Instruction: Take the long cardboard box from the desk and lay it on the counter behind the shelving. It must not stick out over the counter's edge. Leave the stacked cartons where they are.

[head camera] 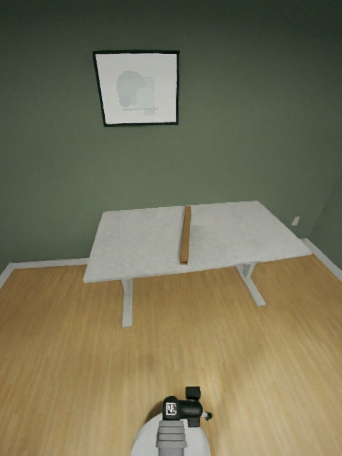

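Frame: origin at the robot's base, x back, y left, z down, level; centimetres.
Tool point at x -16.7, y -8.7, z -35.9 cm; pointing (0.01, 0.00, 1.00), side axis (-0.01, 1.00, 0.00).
Note:
A point is followed by its place in that frame.
The long cardboard box [185, 236] @(x -105.4, y -9.8, z -74.3 cm) lies flat on the white desk [135, 240] @(x -106.9, y 25.8, z -69.3 cm), near the middle of its length. It runs from the back edge towards the front edge, its near end a little short of the front edge. My dark wrist [182, 408] @(x -17.1, y -4.0, z -67.6 cm) is at the bottom of the view, on the near side of the desk and well apart from the box, with floor between them. The gripper's fingers cannot be made out, so their opening cannot be told. The counter, the shelving and the stacked cartons do not show in this view.
The desk stands close to a green wall [220, 160] @(x -166.3, y -42.7, z -109.6 cm), on a wooden floor [190, 330] @(x -74.2, y -16.2, z 2.7 cm). Its two legs [127, 305] [254, 290] reach down to the floor. A framed picture [165, 87] @(x -158.2, y 4.1, z -162.0 cm) hangs above. Another wall meets the green wall at the right.

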